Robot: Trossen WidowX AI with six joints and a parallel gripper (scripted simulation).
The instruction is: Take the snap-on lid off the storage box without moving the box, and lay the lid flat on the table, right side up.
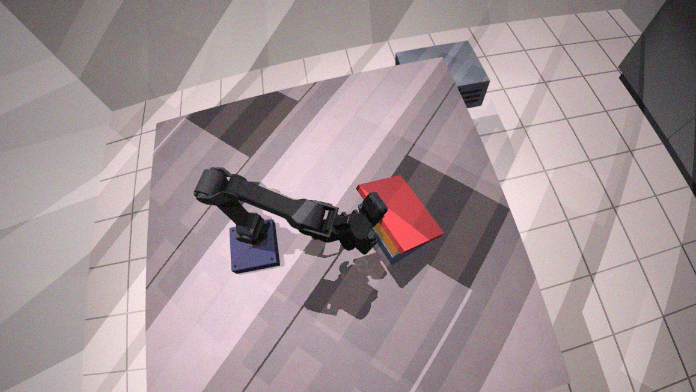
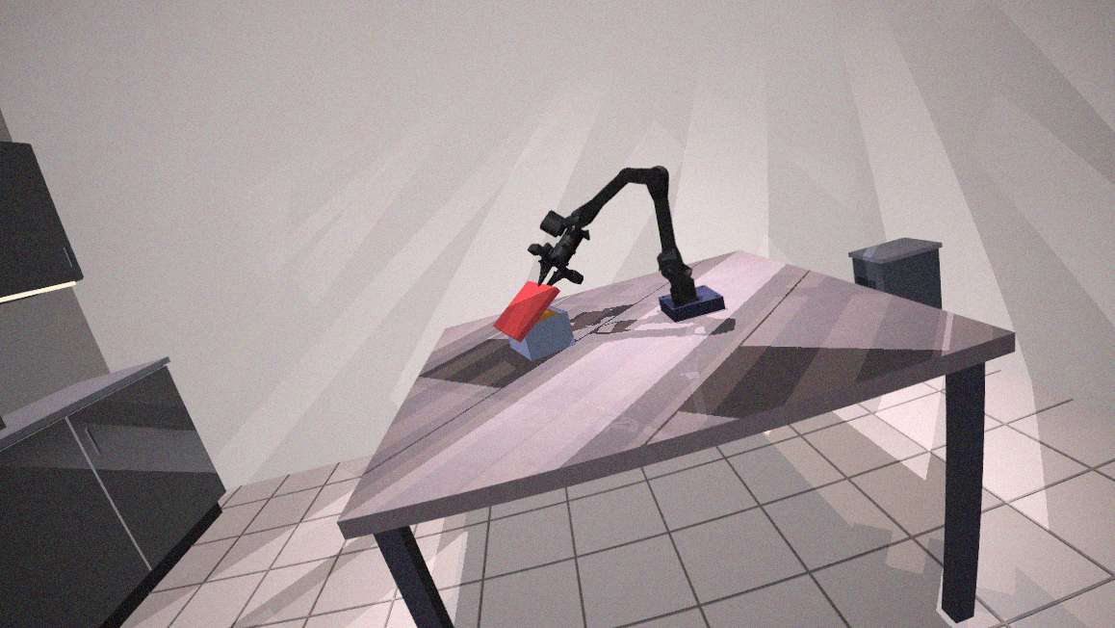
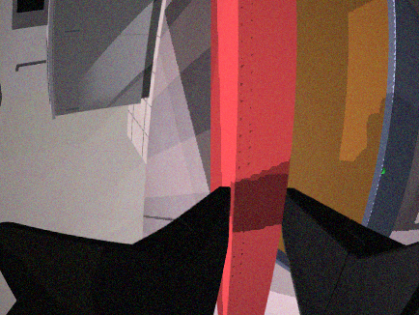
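Now: gripper tip 70 mm short of the red lid, 20 mm to the right of it and 40 mm above it. The rest, counted from my gripper tip: storage box (40 mm ahead, 10 mm to the left, 120 mm below).
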